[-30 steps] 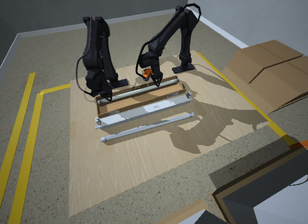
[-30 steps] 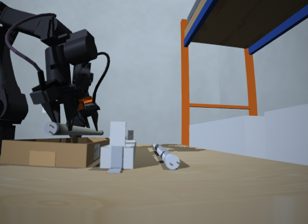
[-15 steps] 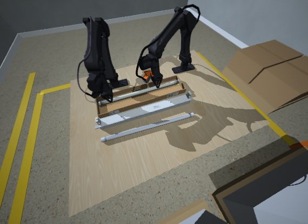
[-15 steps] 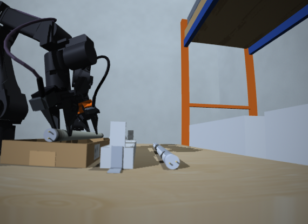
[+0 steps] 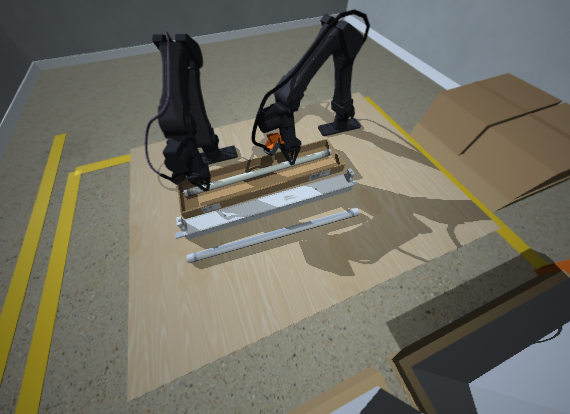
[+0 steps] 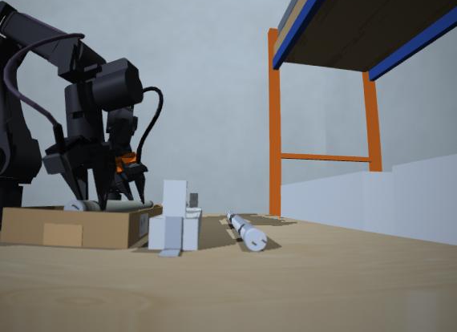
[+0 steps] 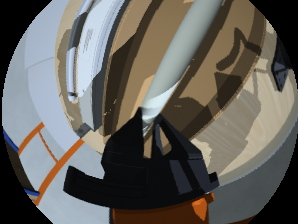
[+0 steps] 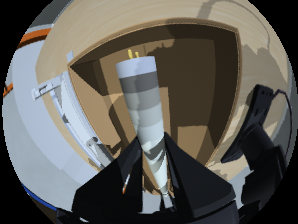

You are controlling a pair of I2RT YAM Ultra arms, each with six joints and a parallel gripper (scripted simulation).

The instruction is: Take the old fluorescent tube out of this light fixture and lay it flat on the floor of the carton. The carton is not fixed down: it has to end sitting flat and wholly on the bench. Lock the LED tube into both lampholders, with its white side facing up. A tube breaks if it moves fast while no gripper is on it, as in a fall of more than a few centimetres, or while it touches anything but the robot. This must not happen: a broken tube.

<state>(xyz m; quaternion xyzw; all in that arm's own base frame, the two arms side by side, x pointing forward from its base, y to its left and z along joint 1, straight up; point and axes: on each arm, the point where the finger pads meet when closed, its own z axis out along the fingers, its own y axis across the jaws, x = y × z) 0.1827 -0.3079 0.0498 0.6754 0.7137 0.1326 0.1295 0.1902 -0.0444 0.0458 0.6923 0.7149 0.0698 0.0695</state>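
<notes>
Right now my left hand is 12 cm to the left of the brown carton, 3 cm above it and 1 cm short of it. Round my left hand: white fixture: 15 cm ahead, 12 cm to the right; then LED tube: 26 cm ahead, 14 cm to the right, 4 cm below; then old fluorescent tube: 12 cm to the right, 1 cm below, 1 cm ahead.
</notes>
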